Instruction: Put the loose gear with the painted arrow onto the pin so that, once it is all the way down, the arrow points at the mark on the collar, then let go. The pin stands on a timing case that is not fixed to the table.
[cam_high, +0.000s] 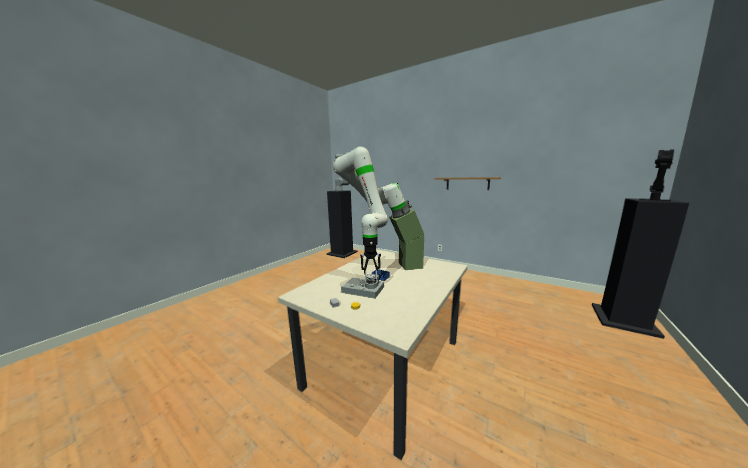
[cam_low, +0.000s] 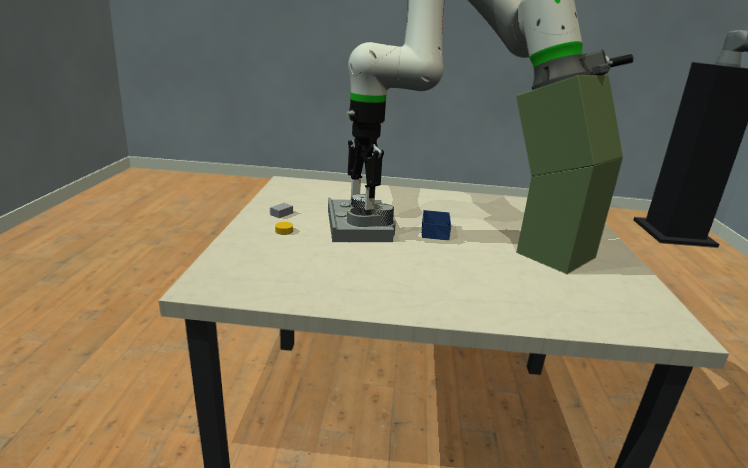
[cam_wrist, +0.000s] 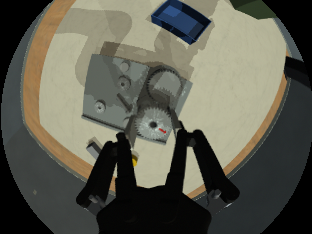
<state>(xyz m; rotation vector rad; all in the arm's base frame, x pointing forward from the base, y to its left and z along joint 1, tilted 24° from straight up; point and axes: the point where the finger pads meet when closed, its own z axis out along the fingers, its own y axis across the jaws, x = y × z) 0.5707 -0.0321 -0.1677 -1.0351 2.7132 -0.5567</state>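
My gripper is now 2 cm above the grey gear. Also, from my hand: blue bin: 22 cm behind, 6 cm to the right, 10 cm below; yellow disc: 22 cm ahead, 3 cm to the left, 11 cm below; thin pin: 3 cm ahead, 6 cm to the right, 7 cm below.
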